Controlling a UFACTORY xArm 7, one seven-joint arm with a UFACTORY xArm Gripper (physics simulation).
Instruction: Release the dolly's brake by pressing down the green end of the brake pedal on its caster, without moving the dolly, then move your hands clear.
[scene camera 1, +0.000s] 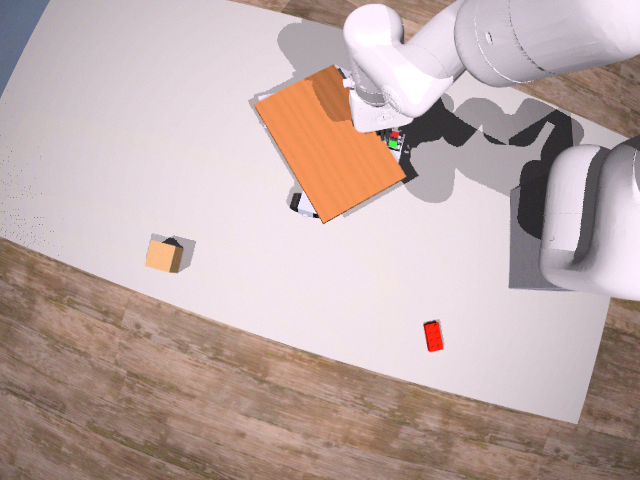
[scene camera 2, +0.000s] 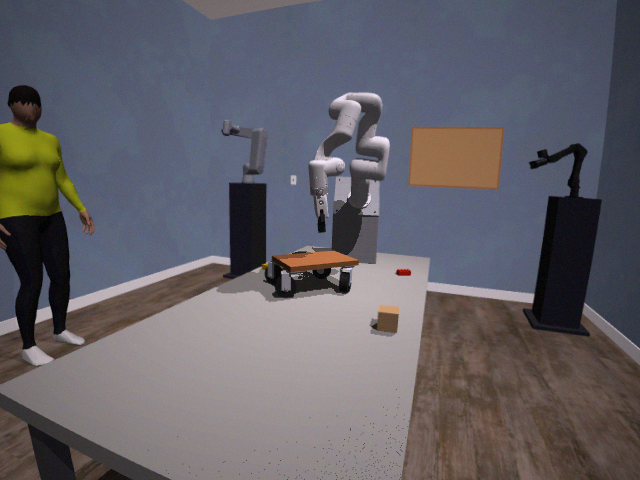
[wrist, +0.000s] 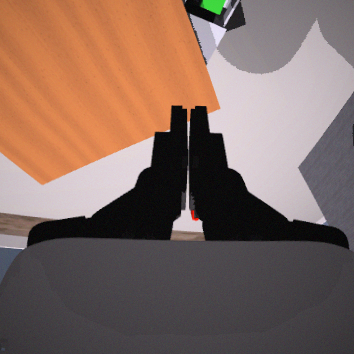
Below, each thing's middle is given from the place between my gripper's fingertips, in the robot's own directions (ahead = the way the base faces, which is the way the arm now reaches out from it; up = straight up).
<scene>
Right now my hand is 160 mm above the dolly (scene camera 1: 338, 168), 110 mm short of it and 10 mm to the left of it. Round my hand: tan block (scene camera 1: 161, 256): 370 mm to the left, 370 mm ahead, 190 mm below.
</scene>
